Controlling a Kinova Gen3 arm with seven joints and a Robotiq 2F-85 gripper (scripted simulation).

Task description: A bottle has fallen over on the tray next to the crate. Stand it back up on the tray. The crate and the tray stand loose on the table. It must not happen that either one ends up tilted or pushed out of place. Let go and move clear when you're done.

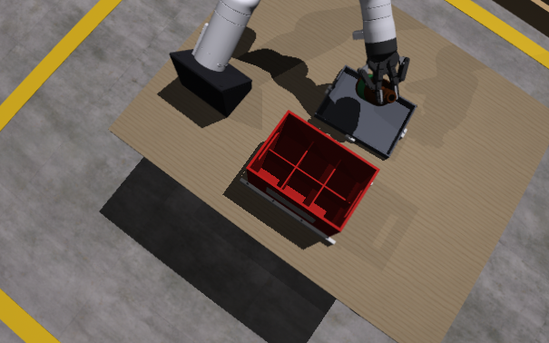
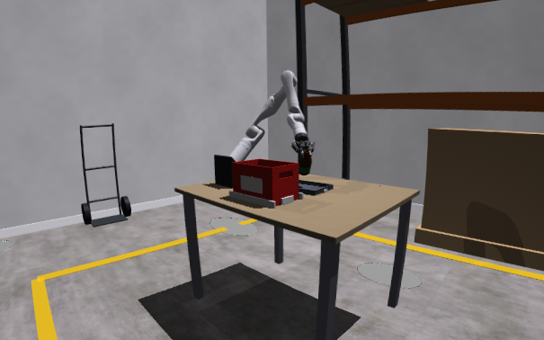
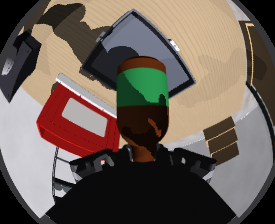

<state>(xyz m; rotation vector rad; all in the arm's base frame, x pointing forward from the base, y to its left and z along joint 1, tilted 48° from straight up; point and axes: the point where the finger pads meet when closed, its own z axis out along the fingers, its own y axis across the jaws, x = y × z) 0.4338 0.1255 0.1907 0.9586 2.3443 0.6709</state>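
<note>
Now: the bottle 20 mm behind my hand, 10 mm to the left of it and 40 mm below it. The rest, counted from my hand: tray (30 mm behind, 20 mm to the left, 180 mm below); then red crate (10 mm behind, 270 mm to the right, 110 mm below).
</note>
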